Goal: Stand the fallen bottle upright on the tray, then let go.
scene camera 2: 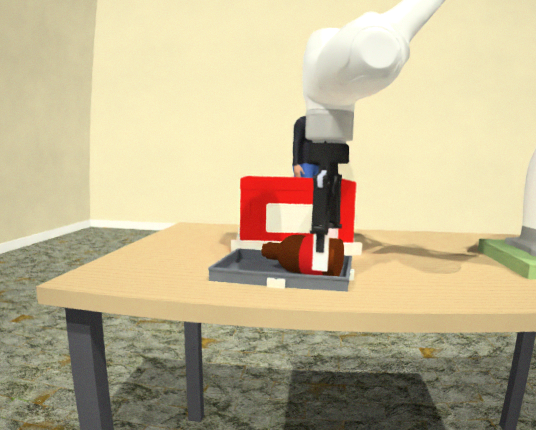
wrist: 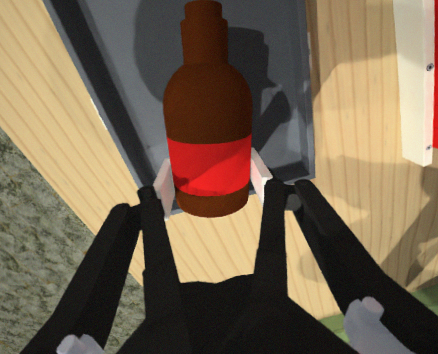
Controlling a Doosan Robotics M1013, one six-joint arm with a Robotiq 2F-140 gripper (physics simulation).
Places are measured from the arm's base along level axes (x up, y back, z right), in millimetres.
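Pixels of known places: gripper, fingertip midpoint: (scene camera 2: 325,265) (wrist: 211,165).
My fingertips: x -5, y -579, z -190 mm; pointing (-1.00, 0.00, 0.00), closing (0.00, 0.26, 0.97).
For each thing: its top centre in the pictures, then the offset to it from my fingertips. "*": a spot on its surface instead. Level surfaces: height alone.
- brown bottle with a red label, top centre: (wrist: 209,128) (scene camera 2: 300,235) dx +54, dy -48, dz +17 mm
- red box with a white panel, surface spot: (scene camera 2: 253,210) * dx +76, dy -166, dz +217 mm
- wooden table, surface height: dx -25 mm
A brown bottle with a red label (scene camera 2: 290,254) (wrist: 207,110) lies on its side on the dark grey tray (scene camera 2: 240,278) (wrist: 309,125). In the scene view its neck points left and its base is near the tray's right end. My gripper (scene camera 2: 321,252) (wrist: 211,165) points down and is shut on the bottle, with one pale pad on each side of the label near the base. In the scene view the near pad hides part of the label.
A red box with a white panel (scene camera 2: 253,210) stands behind the tray on the wooden table (scene camera 2: 150,285) (wrist: 360,210). A green base (scene camera 2: 507,257) is at the right. A person (scene camera 2: 299,145) stands behind the table, partly hidden by the arm.
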